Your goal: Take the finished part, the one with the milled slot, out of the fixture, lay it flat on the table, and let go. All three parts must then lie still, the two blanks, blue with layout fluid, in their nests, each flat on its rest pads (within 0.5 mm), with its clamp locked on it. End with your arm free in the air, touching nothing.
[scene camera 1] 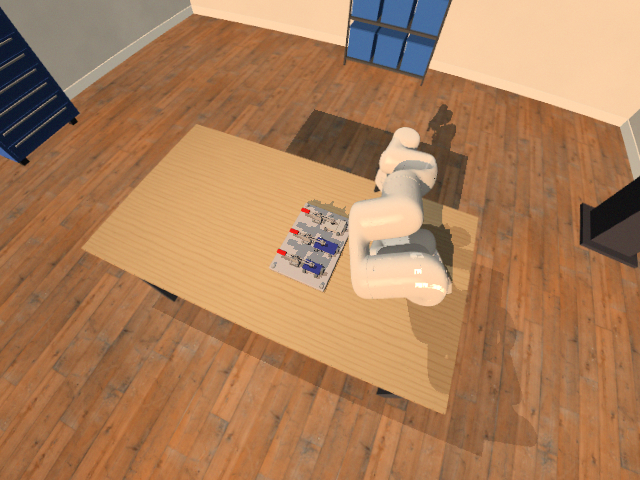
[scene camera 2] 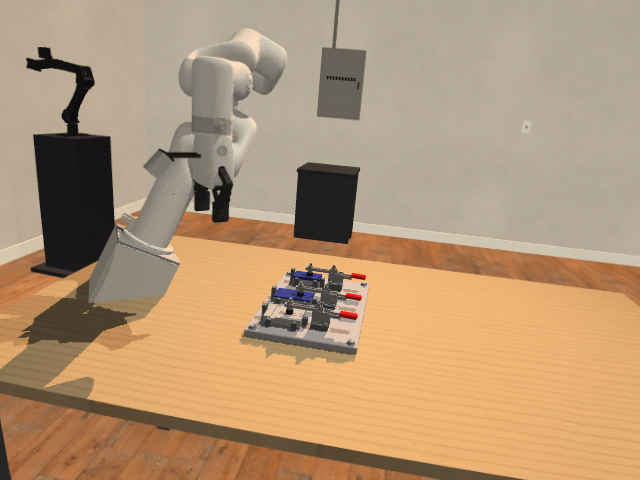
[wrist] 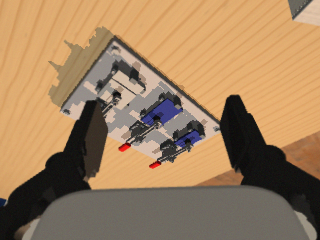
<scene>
The same spot on a grey fixture plate: (wrist: 118, 121) is (scene camera 1: 308, 229).
</scene>
